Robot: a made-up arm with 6 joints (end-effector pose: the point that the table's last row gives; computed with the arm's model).
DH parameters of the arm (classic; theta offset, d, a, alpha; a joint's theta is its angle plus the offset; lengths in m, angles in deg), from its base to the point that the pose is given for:
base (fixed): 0 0.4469 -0.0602 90
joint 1: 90 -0.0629 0.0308 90
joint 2: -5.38 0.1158 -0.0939 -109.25
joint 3: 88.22 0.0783 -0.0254 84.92
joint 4: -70.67 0.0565 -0.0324 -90
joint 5: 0 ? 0.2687 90
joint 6: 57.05 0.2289 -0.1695 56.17
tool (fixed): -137 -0.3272 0 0
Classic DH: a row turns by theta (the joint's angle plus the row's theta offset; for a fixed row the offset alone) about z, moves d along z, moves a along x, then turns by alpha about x.
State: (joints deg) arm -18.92 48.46 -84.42 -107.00 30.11 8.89
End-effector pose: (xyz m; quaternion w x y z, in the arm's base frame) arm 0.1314 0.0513 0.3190 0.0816 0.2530 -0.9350 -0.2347
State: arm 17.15 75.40 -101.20 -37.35 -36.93 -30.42
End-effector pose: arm 0.1709 -0.0979 0.4909 0.2372 0.1493 0.8767 0.3910
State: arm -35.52 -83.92 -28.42 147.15 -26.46 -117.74
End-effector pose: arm 0.5837 0.0141 0.7786 0.0149 -0.6919 0.6858 0.2254
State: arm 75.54 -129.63 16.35 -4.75 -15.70 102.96
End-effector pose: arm 0.2120 0.0477 0.6673 0.1058 -0.8413 0.5293 -0.0282
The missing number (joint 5, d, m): 0.1048
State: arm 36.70 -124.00 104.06 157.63 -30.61 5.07
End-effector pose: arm -0.0398 0.0350 0.4593 0.6690 0.2328 -0.7053 0.0280
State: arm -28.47 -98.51 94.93 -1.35 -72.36 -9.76
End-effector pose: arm 0.1021 -0.0804 0.6713 0.3995 -0.6240 0.0556 0.6693
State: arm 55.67 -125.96 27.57 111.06 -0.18 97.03
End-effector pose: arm -0.2822 -0.0524 0.3200 0.1623 0.1048 -0.7372 -0.6474
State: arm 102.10 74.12 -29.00 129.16 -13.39 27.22
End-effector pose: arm -0.0858 0.0655 0.6275 0.4858 0.4119 0.6395 -0.4305
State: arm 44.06 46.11 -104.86 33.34 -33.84 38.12
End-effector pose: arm 0.1912 0.1671 0.4243 0.3515 0.4486 0.0536 0.8199
